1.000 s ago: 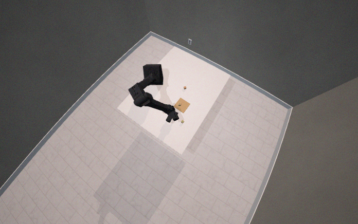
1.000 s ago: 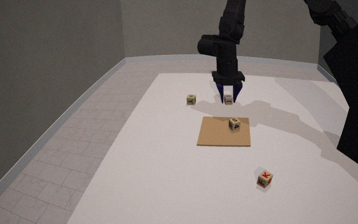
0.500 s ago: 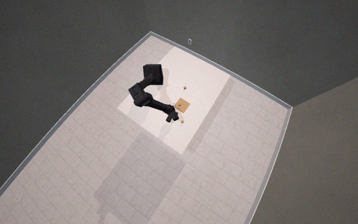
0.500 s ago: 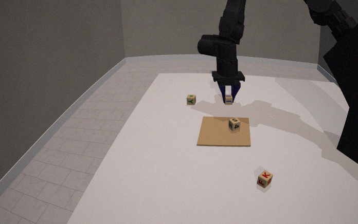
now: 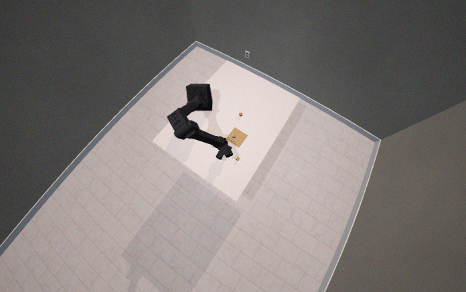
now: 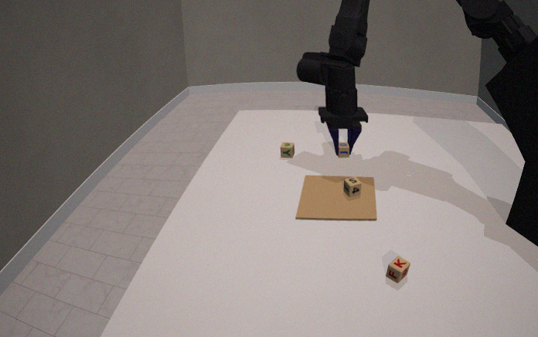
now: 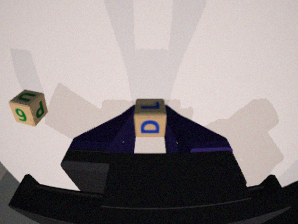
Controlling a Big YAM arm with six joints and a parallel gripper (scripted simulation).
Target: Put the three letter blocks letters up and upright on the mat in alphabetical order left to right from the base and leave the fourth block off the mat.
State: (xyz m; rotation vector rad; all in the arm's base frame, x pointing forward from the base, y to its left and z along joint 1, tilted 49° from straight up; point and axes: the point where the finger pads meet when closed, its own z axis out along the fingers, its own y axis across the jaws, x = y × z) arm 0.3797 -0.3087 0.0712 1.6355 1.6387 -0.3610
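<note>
Now: hand 6 cm short of the mat, 16 cm to the right of it and 1 cm above it. Round my hand: letter block (3 cm ahead, 16 cm to the left, 1 cm above).
</note>
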